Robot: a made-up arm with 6 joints. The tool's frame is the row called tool. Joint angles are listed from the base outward. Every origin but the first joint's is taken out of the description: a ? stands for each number. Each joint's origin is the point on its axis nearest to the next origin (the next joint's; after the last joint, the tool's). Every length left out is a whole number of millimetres.
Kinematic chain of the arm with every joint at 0, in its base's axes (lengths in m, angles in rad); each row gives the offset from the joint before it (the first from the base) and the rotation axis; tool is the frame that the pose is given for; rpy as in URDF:
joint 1: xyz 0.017 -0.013 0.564 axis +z
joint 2: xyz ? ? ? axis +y
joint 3: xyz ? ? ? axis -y
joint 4: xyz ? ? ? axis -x
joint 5: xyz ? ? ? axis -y
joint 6: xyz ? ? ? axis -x
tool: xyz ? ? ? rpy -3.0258 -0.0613 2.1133
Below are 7 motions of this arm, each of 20 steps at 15 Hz.
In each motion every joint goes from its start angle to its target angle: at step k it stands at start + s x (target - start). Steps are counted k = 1, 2, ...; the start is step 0. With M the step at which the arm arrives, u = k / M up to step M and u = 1 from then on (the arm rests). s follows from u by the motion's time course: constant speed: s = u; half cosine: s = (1 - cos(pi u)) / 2; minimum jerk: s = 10 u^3 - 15 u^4 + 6 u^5.
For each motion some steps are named. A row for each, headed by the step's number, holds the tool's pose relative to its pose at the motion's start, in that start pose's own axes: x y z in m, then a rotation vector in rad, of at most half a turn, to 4 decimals.
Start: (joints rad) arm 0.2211 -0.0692 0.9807 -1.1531 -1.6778 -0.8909
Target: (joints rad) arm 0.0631 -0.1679 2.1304 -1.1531 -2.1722 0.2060
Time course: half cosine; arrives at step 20
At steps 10, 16, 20:
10: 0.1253 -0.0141 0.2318 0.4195 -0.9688 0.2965
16: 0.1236 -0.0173 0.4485 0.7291 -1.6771 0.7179
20: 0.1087 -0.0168 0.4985 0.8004 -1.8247 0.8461

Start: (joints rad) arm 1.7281 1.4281 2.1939 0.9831 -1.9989 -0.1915
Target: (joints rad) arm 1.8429 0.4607 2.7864 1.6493 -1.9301 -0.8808
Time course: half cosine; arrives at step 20
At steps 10, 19, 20:
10: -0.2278 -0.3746 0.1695 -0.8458 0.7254 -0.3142
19: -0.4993 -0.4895 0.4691 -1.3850 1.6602 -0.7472
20: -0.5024 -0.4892 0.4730 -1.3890 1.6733 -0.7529

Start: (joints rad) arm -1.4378 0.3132 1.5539 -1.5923 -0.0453 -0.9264
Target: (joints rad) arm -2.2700 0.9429 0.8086 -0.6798 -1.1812 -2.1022
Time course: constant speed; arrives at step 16
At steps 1, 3, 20:
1: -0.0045 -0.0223 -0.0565 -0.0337 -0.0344 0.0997
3: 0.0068 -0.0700 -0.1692 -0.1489 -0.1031 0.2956
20: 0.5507 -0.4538 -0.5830 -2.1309 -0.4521 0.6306

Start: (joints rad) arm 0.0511 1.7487 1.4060 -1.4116 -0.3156 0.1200
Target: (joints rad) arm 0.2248 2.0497 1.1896 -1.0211 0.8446 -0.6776
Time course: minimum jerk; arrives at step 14
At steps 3, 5, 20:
3: -0.0199 -0.0076 0.0121 -0.0712 0.0036 0.0420
5: -0.0684 -0.0297 0.0429 -0.2480 -0.0087 0.1263
20: -0.2301 -0.1609 0.1672 -0.8044 -0.2950 0.0562

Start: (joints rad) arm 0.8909 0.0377 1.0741 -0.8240 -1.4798 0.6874
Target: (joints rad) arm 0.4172 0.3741 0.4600 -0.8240 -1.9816 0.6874
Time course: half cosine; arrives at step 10
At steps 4, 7, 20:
4: -0.1316 0.0133 0.1335 0.1236 0.4222 -0.1446
7: -0.2169 0.0023 0.3595 0.1330 0.9484 -0.4034
20: -0.2197 -0.0054 0.4694 0.0768 1.1665 -0.5504

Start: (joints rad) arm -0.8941 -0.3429 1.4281 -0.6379 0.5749 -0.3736
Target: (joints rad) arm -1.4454 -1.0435 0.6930 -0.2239 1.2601 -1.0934
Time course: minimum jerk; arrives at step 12
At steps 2, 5, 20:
2: 0.0095 0.0085 -0.0032 -0.0076 -0.0103 -0.0267
5: 0.1099 0.0718 -0.0173 -0.0456 -0.0637 -0.2984
20: 0.3768 0.0981 0.0296 0.1028 0.0720 -0.9796

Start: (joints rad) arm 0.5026 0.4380 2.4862 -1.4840 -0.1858 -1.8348
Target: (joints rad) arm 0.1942 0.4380 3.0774 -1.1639 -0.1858 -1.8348
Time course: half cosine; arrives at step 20
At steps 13, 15, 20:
13: -0.0550 -0.0325 0.1880 0.5296 -0.2113 0.2081
15: -0.0662 -0.0495 0.2176 0.6226 -0.2396 0.2421
20: -0.0788 -0.0729 0.2501 0.7305 -0.2684 0.2804

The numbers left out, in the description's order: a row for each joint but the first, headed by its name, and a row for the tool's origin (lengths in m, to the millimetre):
joint 2: -0.014 0.046 0.000
joint 3: -0.006 0.000 0.423
joint 4: 0.436 0.000 -0.001
joint 5: 0.000 -0.077 0.020
joint 6: 0.028 0.000 0.004
tool: 0.000 -0.013 -0.021

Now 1 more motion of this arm.
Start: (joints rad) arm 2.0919 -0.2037 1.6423 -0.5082 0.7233 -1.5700
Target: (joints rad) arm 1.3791 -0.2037 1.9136 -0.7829 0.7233 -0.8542
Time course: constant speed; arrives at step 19
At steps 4, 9, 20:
4: -0.0043 0.0046 0.0416 0.1794 -0.0932 -0.0125
9: -0.0096 -0.0010 0.0972 0.3992 -0.2011 -0.0402
20: -0.0170 -0.0543 0.2088 0.8231 -0.3870 -0.1335

